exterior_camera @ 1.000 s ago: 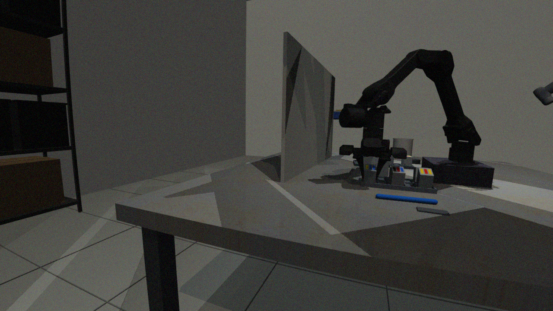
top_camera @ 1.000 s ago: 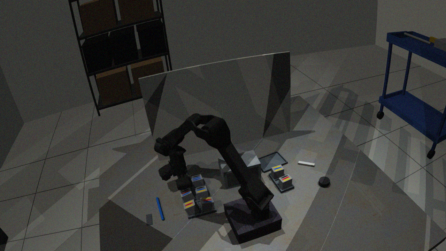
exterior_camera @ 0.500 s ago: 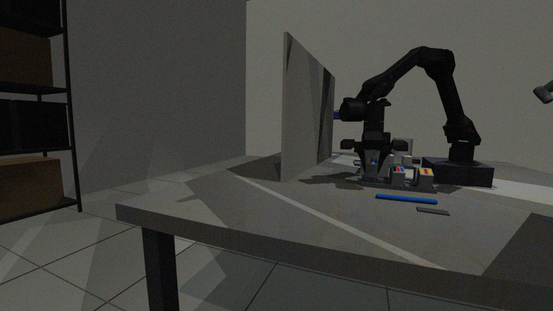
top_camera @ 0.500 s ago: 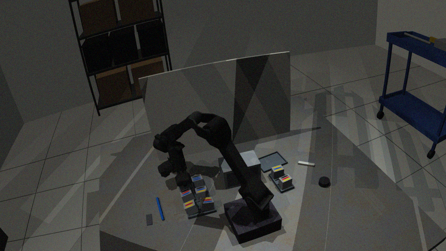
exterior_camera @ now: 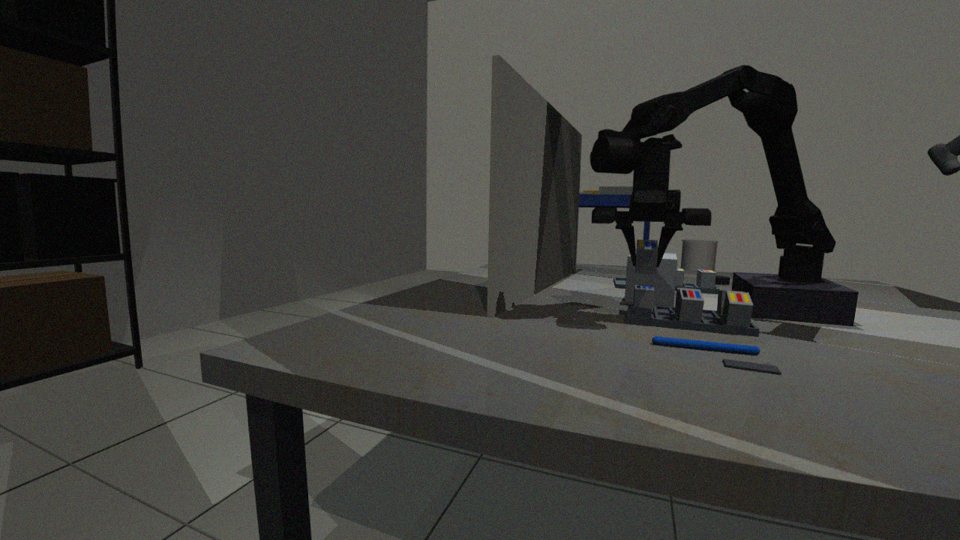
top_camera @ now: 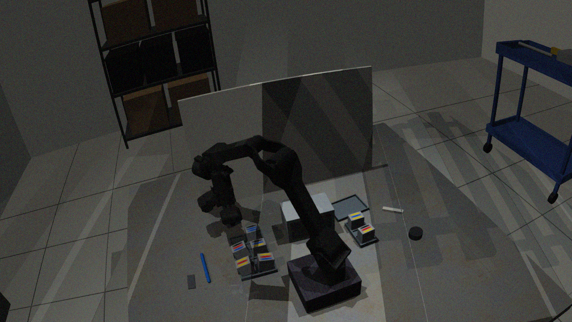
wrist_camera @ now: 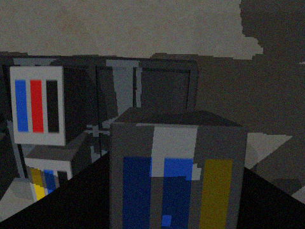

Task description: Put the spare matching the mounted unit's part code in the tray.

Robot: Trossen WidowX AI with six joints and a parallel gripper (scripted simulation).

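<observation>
Right now the flat dark tray is 42 cm to the right of my gripper tip, 10 cm below it and 2 cm ahead of it. Round my gripper tip: dark rack (9 cm below, 8 cm behind, 3 cm to the right); blue pen (13 cm to the left, 9 cm below, 8 cm behind); grey box (24 cm to the right, 5 cm below, 2 cm behind).
</observation>
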